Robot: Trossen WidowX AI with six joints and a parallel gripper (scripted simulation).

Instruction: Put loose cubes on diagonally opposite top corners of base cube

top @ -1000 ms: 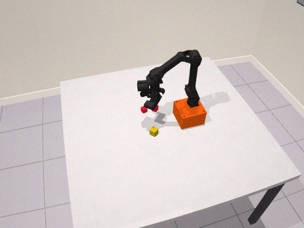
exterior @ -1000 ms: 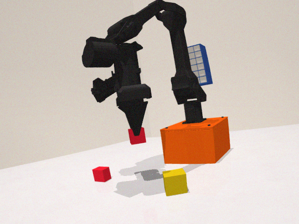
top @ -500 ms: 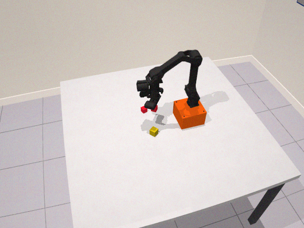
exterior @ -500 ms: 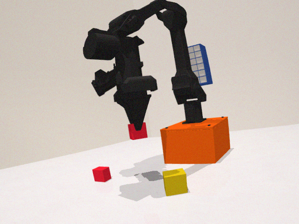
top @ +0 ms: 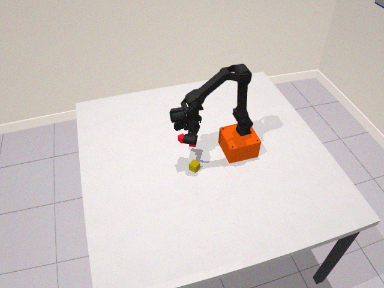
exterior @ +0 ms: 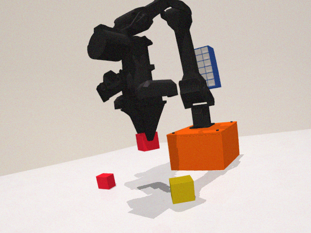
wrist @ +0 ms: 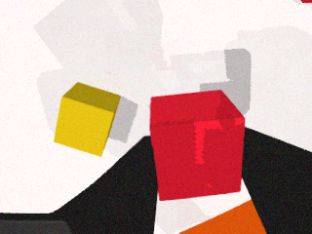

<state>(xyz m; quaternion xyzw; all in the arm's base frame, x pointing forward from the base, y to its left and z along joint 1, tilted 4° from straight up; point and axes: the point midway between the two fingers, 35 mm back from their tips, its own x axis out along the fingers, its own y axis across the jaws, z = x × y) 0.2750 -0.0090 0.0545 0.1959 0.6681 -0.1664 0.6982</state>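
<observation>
Right now my gripper tip is 20 mm short of the yellow cube, 80 mm to the right of it and 90 mm above it.
</observation>
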